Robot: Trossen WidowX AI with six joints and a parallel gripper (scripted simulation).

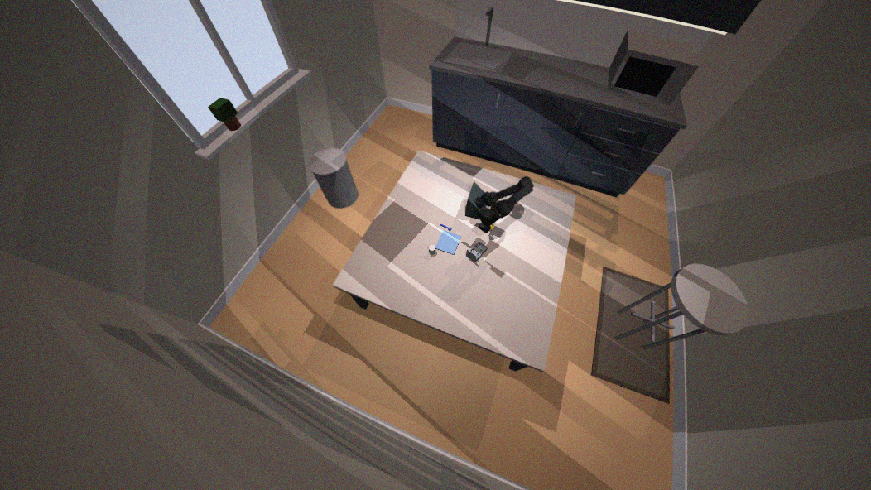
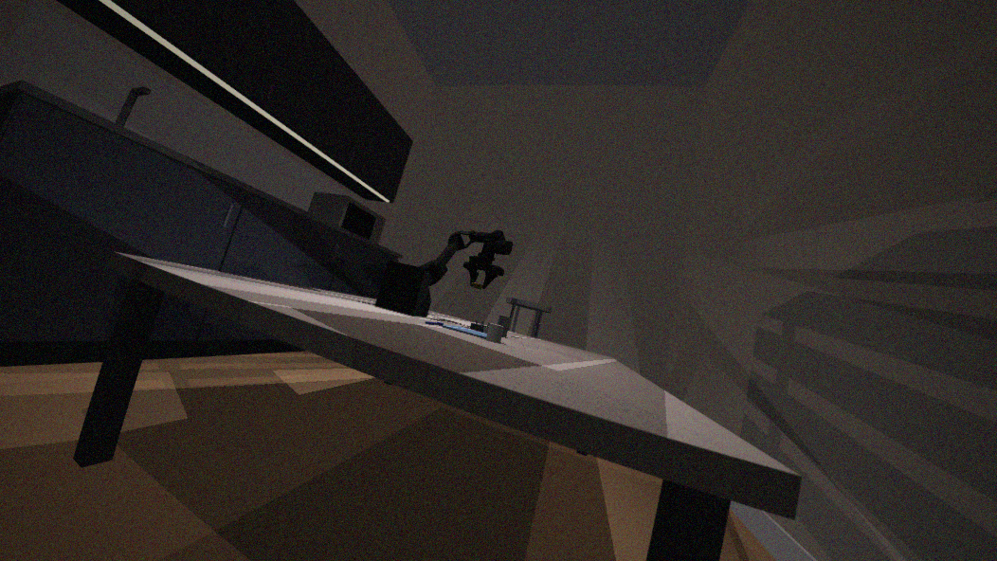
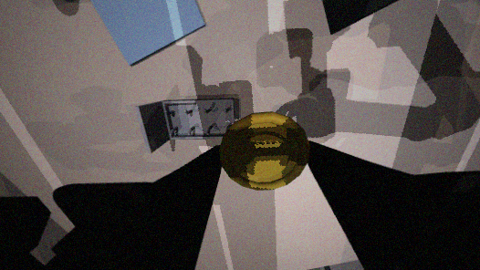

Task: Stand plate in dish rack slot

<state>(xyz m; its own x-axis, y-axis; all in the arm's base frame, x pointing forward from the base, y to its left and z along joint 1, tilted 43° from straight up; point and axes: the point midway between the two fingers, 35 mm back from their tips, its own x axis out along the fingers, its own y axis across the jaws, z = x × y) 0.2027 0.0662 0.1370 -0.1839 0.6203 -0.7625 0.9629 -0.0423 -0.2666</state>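
Right now my gripper tip is 100 mm short of the grey dish rack, 10 mm to the left of it and 150 mm above it. Also, from my gripper tip: blue utensil 20 mm ahead, 270 mm to the right, 170 mm below; then yellow plate 10 mm above; then white cup 230 mm ahead, 270 mm to the right, 150 mm below.
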